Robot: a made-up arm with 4 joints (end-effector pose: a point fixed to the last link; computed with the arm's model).
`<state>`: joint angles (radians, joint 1 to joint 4).
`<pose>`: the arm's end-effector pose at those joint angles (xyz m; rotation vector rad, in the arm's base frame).
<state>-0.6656 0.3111 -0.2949 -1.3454</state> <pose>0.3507 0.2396 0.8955 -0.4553 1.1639 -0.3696</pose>
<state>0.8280 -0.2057 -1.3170 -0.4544</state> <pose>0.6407 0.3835 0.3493 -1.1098 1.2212 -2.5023</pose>
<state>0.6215 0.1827 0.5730 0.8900</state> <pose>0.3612 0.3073 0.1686 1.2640 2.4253 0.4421</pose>
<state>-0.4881 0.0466 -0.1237 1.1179</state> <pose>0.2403 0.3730 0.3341 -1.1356 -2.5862 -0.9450</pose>
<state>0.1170 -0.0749 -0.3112 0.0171</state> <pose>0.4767 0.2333 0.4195 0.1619 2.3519 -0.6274</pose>
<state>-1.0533 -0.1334 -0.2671 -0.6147</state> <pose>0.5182 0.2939 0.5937 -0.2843 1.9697 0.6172</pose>
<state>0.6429 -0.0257 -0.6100 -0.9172</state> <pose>0.5984 0.4612 0.4677 -1.0747 1.4069 -1.7389</pose>
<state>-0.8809 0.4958 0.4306 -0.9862</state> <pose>0.3869 0.0296 0.7337 0.3069 1.2764 0.6482</pose>
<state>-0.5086 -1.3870 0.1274 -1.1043</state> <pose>0.3182 0.6200 -0.0439 -1.1300 2.6885 0.6576</pose>
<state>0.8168 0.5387 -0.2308 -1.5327</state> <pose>0.3694 0.7471 0.5226 -1.3010 0.4118 -1.6592</pose>
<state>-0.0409 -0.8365 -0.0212 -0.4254</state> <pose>0.4821 0.2889 0.0390 -0.2811 2.9523 -0.2673</pose>
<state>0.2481 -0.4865 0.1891 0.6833</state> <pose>0.2904 0.2395 0.0673 -1.3361 -2.7023 0.0437</pose>
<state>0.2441 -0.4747 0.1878 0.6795</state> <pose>0.2936 0.2405 0.0712 -1.3305 -2.7180 0.0367</pose>
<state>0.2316 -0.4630 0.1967 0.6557</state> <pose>0.2998 0.2426 0.0746 -1.3068 -2.7480 0.0150</pose>
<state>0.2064 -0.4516 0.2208 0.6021</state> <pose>0.3108 0.2468 0.0776 -1.2568 -2.7983 -0.0294</pose>
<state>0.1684 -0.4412 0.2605 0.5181</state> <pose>0.3267 0.2537 0.0804 -1.1814 -2.8670 -0.0986</pose>
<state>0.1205 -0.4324 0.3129 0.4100</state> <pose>0.3465 0.2637 0.0839 1.0849 2.9359 0.1892</pose>
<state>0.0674 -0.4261 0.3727 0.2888</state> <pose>0.3680 0.2764 0.0884 0.9557 2.9174 0.2854</pose>
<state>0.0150 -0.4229 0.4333 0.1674</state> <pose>0.3885 0.2903 0.0940 0.8393 2.8849 0.3774</pose>
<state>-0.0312 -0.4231 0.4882 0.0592</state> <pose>0.4056 0.3034 0.0998 0.7474 2.8465 0.4557</pose>
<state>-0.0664 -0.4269 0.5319 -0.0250</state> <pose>0.4176 0.3138 0.1039 0.6848 2.8131 0.5132</pose>
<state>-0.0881 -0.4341 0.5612 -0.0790</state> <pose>0.4241 0.3206 0.1047 0.6504 2.7933 0.5482</pose>
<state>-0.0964 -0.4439 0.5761 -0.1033</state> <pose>0.4255 0.3237 0.1020 0.6397 2.7896 0.5623</pose>
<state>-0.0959 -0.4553 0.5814 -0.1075</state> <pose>0.4235 0.3242 0.0967 0.6439 2.7976 0.5633</pose>
